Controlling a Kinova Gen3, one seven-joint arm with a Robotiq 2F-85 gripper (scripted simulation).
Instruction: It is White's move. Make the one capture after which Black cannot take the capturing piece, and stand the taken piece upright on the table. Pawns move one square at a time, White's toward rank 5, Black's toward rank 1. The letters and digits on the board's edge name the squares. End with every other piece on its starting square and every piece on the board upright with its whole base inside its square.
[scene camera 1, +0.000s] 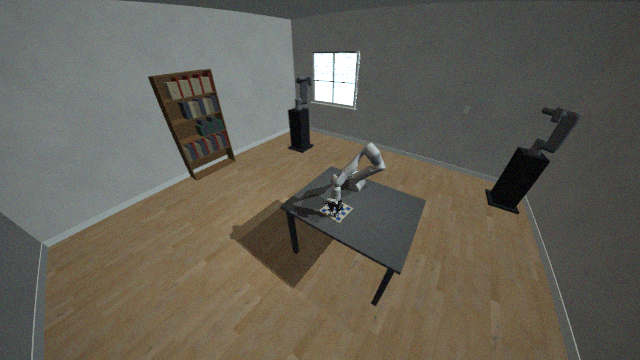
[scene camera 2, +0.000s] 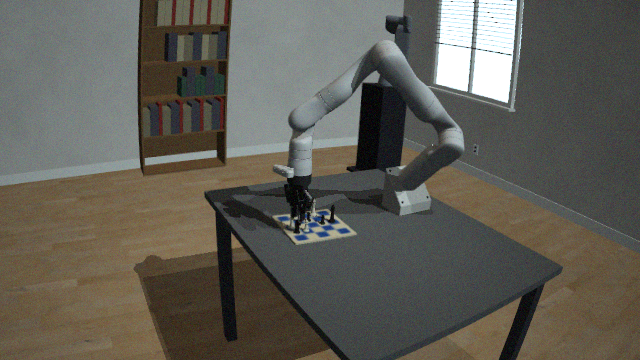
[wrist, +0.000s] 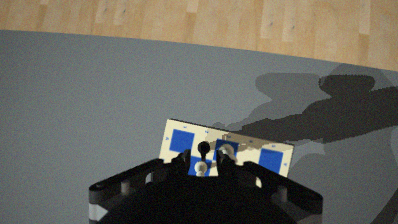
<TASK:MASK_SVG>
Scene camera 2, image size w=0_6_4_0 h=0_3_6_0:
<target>my gripper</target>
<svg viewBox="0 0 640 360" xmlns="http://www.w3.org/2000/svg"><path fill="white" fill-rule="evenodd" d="M312 173L308 176L287 178L289 184L284 184L286 200L291 206L291 217L294 218L298 215L298 222L305 220L305 211L311 209L314 196L311 196L308 190Z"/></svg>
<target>small chessboard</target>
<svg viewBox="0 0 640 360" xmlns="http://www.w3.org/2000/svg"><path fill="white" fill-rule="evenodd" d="M357 235L355 231L336 215L334 215L335 223L329 223L331 211L328 209L315 210L317 215L310 216L311 221L308 222L309 232L303 232L303 229L305 228L307 213L311 213L311 211L305 212L305 220L299 226L300 234L295 234L295 229L288 228L291 221L290 214L272 216L272 219L295 245Z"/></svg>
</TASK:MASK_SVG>
